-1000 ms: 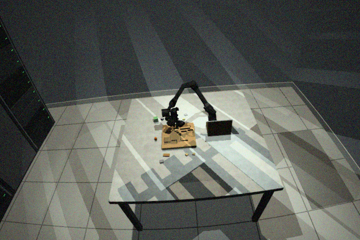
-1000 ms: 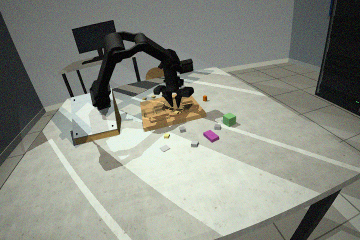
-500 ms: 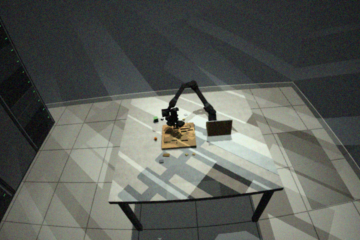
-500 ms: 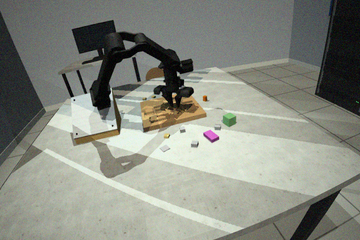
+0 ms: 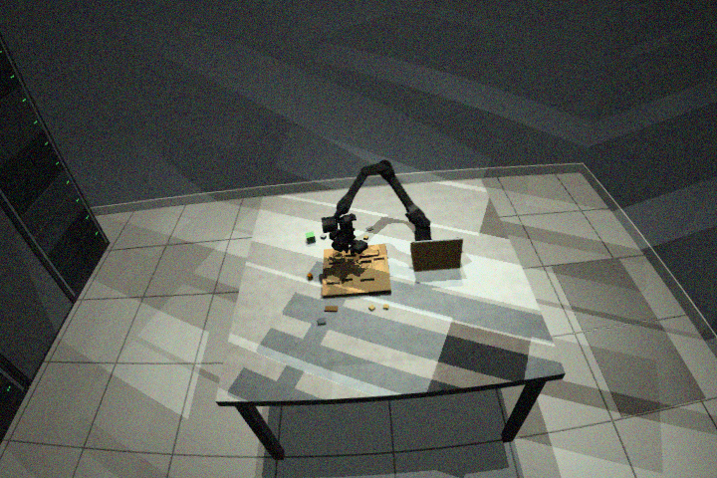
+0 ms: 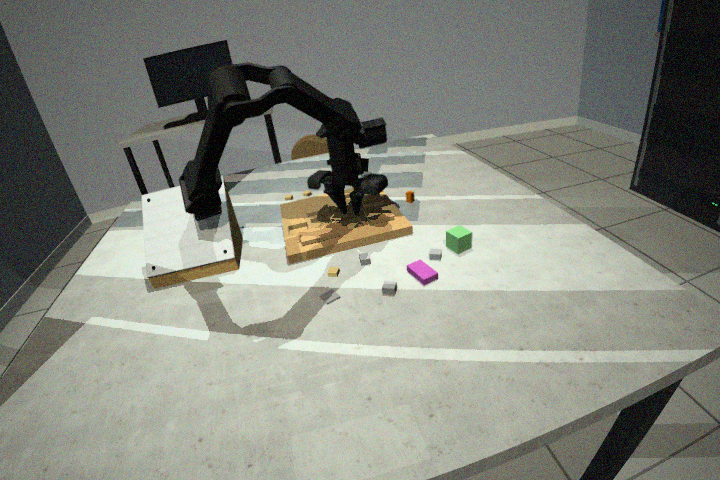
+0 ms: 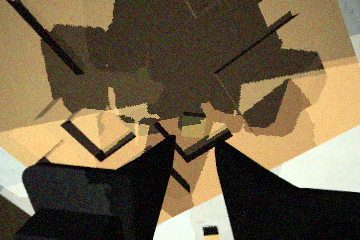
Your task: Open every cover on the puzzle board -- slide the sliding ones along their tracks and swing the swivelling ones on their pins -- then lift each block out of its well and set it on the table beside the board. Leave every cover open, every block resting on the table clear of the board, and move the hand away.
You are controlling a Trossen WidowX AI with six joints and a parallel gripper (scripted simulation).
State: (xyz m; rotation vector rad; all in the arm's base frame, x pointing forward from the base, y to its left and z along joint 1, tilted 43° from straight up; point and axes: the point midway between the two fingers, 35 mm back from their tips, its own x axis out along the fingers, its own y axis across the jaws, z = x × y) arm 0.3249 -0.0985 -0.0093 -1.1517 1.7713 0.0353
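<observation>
Now: gripper tip 10 mm past the tan puzzle board, 50 mm to the right of it and 30 mm above it. Round my gripper tip: magenta block (70 mm ahead, 240 mm to the right, 40 mm below); then green cube (190 mm ahead, 180 mm to the right, 30 mm below); then orange cylinder (190 mm ahead, 80 mm to the left, 30 mm below).
</observation>
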